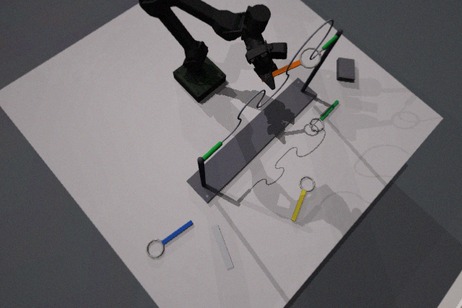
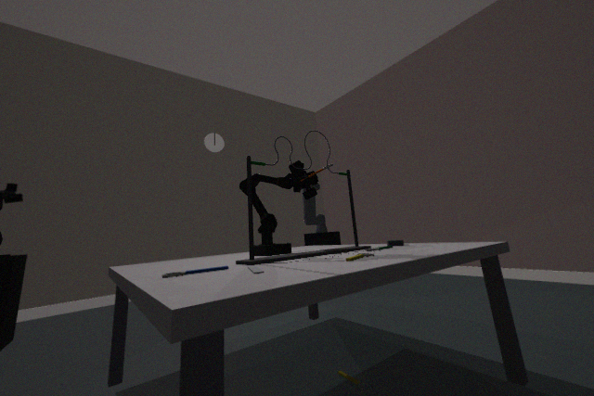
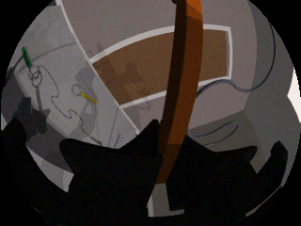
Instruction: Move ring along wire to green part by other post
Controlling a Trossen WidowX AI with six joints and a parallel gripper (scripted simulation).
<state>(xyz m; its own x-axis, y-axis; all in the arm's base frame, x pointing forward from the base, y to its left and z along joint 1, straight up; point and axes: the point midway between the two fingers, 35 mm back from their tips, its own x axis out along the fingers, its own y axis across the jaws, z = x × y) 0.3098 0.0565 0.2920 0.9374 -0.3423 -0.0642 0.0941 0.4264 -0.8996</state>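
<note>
My gripper tip is 10 mm past the orange-handled ring, 80 mm to the right of it and 40 mm below it. From my gripper tip the other things lie so: green-handled ring: 130 mm ahead, 250 mm to the left, 330 mm below; then pale flat strip: 250 mm ahead, 380 mm to the right, 330 mm below; then yellow-handled ring: 310 mm ahead, 40 mm to the right, 330 mm below.
</note>
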